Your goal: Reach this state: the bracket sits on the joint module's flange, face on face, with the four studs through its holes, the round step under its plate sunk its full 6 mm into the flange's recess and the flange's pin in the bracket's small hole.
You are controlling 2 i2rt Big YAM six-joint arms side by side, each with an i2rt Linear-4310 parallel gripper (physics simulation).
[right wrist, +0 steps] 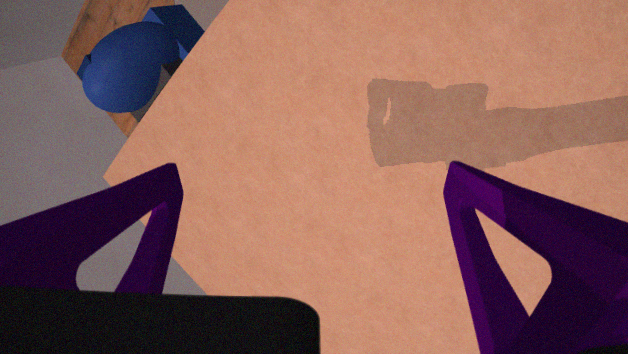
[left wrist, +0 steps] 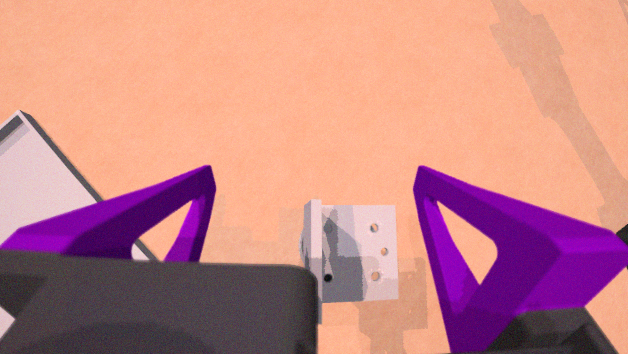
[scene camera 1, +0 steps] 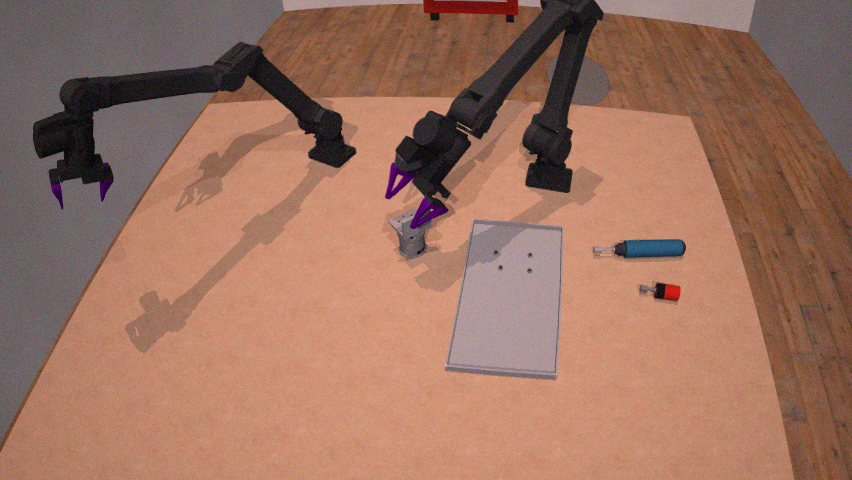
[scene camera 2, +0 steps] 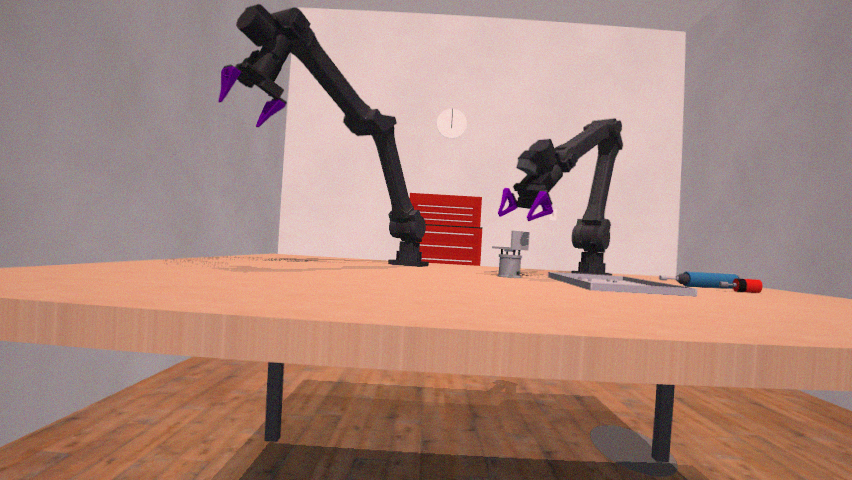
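Pixels of known places: left gripper, fingertip midpoint: (left wrist: 314, 176) (scene camera 1: 399, 213) (scene camera 2: 512, 217); right gripper, fingertip midpoint: (right wrist: 313, 177) (scene camera 1: 82, 203) (scene camera 2: 239, 114); left arm's base, origin of the base link: (scene camera 1: 549, 179); right arm's base, origin of the base link: (scene camera 1: 332, 154) (scene camera 2: 408, 265).
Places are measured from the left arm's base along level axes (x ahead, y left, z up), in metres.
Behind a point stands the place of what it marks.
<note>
The grey bracket (scene camera 1: 407, 228) {z 0.103, x 0.363, y -0.267 m} (scene camera 2: 519, 239) {z 0.102, x 0.348, y -0.254 m} (left wrist: 385, 215) {z 0.080, x 0.324, y -0.315 m} is on top of the upright round joint module (scene camera 1: 411, 245) {z 0.039, x 0.350, y -0.267 m} (scene camera 2: 509, 266) {z 0.029, x 0.351, y -0.277 m}, its wall pointing up. In scene camera 2 a gap with thin studs shows between the bracket's plate and the module's top. The plate looks roughly level there. Whether studs are in the holes, and where the pin is, I cannot tell. My left gripper (scene camera 1: 400, 211) {z 0.159, x 0.377, y -0.275 m} (scene camera 2: 515, 217) {z 0.159, x 0.377, y -0.275 m} (left wrist: 314, 176) {z 0.159, x 0.377, y -0.275 m} is open above the bracket, not touching it. My right gripper (scene camera 1: 82, 203) {z 0.338, x 0.670, y -0.891 m} (scene camera 2: 239, 113) {z 0.338, x 0.670, y -0.891 m} (right wrist: 313, 177) {z 0.338, x 0.670, y -0.891 m} is open and empty, high up and far from the module.
A shallow grey tray (scene camera 1: 506, 327) {z 0.004, x 0.500, y -0.021 m} (scene camera 2: 643, 290) {z 0.006, x 0.615, y -0.008 m} (left wrist: 40, 165) {z 0.004, x 0.569, y -0.099 m} with several small nuts lies beside the module. A blue-handled tool (scene camera 1: 654, 248) {z 0.035, x 0.230, y 0.288 m} (scene camera 2: 712, 279) {z 0.024, x 0.237, y 0.284 m} and a short red tool (scene camera 1: 670, 292) {z 0.029, x 0.355, y 0.331 m} (scene camera 2: 748, 285) {z 0.019, x 0.360, y 0.321 m} lie beyond it. A blue object (right wrist: 125, 70) is past the table edge.
</note>
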